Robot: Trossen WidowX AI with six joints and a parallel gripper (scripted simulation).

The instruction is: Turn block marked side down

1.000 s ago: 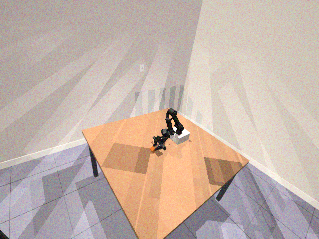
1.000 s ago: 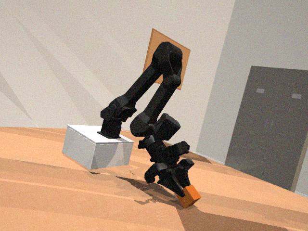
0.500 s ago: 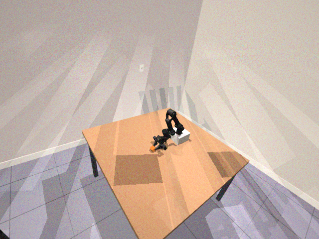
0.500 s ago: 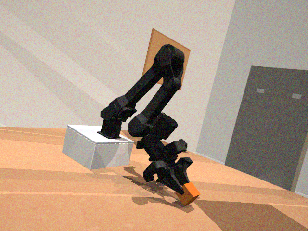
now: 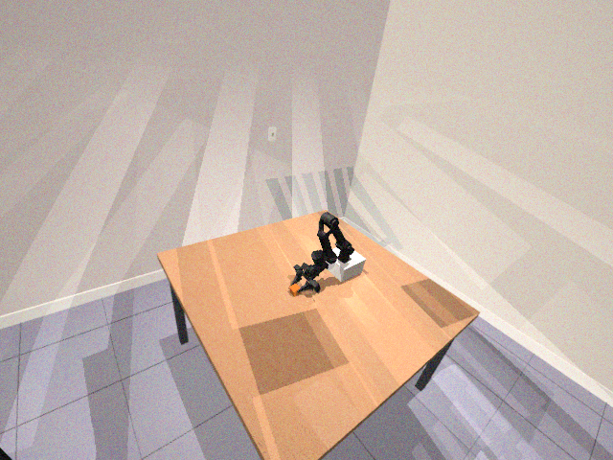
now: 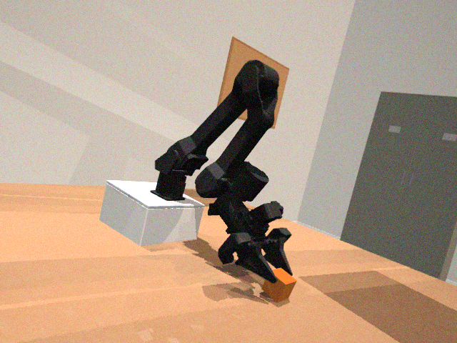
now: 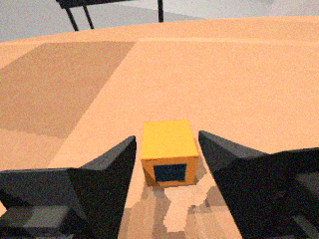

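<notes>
The orange block is 10 mm behind my gripper tip and 10 mm below it.
</notes>
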